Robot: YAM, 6 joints.
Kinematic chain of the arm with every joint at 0, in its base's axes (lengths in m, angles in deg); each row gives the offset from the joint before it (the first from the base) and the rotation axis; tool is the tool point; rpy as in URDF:
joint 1: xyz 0 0 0.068 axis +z
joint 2: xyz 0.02 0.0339 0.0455 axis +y
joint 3: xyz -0.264 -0.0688 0 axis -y
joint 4: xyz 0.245 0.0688 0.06 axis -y
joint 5: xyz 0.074 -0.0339 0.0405 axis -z
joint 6: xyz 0.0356 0 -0.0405 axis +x
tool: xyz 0 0 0 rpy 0 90 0
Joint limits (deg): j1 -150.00..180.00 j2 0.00..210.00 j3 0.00..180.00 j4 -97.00..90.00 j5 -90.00..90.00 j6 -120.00..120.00
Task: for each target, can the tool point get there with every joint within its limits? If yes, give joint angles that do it. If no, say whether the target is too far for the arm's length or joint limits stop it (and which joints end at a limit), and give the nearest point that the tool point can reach.
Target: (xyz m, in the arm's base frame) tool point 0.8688 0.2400 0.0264
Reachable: no: too far | nearest point 0.6196 0.1712 0.0520 | short by 0.260 m
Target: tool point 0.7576 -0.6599 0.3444
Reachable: no: too far | nearest point 0.4745 -0.4133 0.2564 | short by 0.386 m
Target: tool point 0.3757 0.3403 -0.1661
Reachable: yes | joints 38.36 186.90 120.09 34.10 -70.94 -75.83
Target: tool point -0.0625 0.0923 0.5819
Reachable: yes | joints 134.06 74.97 137.60 -80.43 32.83 -27.73
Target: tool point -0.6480 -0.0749 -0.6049
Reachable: no: too far | nearest point -0.4519 -0.0068 -0.3170 | short by 0.355 m
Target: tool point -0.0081 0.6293 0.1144
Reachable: yes | joints 88.53 180.07 159.14 39.97 -42.83 -99.99
